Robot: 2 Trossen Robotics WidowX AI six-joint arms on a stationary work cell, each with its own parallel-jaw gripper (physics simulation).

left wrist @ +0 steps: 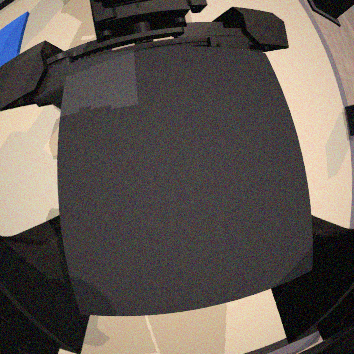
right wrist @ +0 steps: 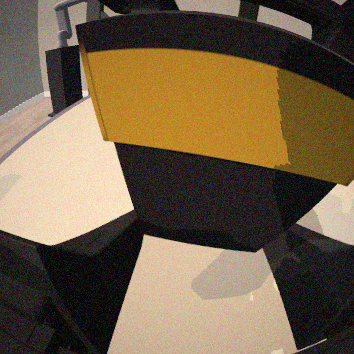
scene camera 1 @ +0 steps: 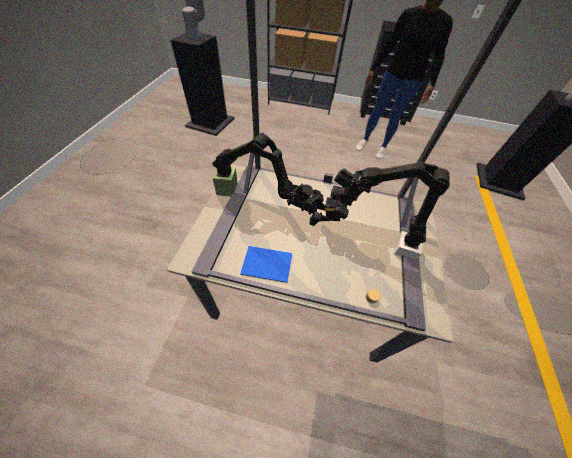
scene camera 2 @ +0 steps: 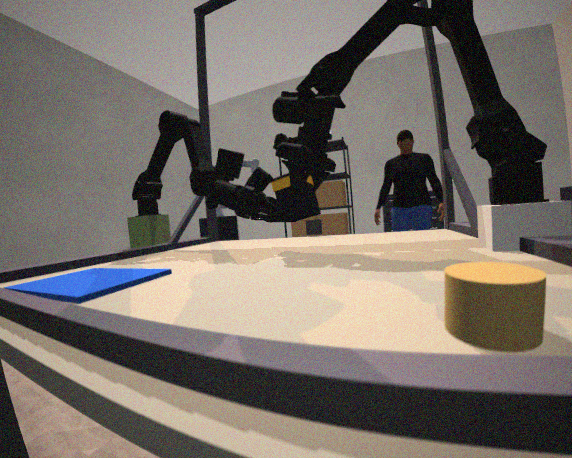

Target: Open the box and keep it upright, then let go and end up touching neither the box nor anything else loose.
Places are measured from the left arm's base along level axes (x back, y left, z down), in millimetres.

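Pixels of known places: left gripper, fingertip midpoint: (left wrist: pixel 180 198) (right wrist: pixel 219 130) (scene camera 2: pixel 301 198); right gripper, fingertip midpoint: (right wrist: pixel 203 217) (scene camera 1: pixel 329 215) (scene camera 2: pixel 293 218); left arm's base, origin of the base link: (scene camera 1: pixel 411 242) (scene camera 2: pixel 517 203); right arm's base, origin of the base link: (scene camera 1: pixel 224 172).
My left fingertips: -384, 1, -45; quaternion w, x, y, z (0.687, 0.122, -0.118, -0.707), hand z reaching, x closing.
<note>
Ahead of a thing's pixels: the offset from my left fingertips to its middle, as dx, dy, dz. "*": to the spot under its first point. Level surfaces: height alone.
A black box with a yellow band @(-15, +2, -37) (scene camera 1: pixel 337 212) (scene camera 2: pixel 300 204) (left wrist: pixel 185 185) (right wrist: pixel 185 105) is held above the table between the two arms. In scene camera 2 it looks somewhat tilted. My left gripper (scene camera 1: pixel 337 204) (left wrist: pixel 180 198) is shut on the box; its fingers lie against two sides of the broad dark face. My right gripper (scene camera 1: pixel 321 211) (right wrist: pixel 203 217) is shut on the box from the other side, below the yellow band. A dark rim runs above the band in the right wrist view. The arms hide much of the box, and I cannot tell whether its lid is open.
A flat blue square @(* -200, +350, +104) (scene camera 1: pixel 267 264) (scene camera 2: pixel 90 284) lies on the table @(dz +112) (scene camera 1: pixel 320 280) (scene camera 2: pixel 240 310) at the front left. A yellow cylinder @(+272, +314, +94) (scene camera 1: pixel 373 295) (scene camera 2: pixel 495 307) stands at the front right. Dark frame posts @(* -518, -212, -427) (scene camera 1: pixel 254 75) (scene camera 2: pixel 202 100) rise beside the arms.
</note>
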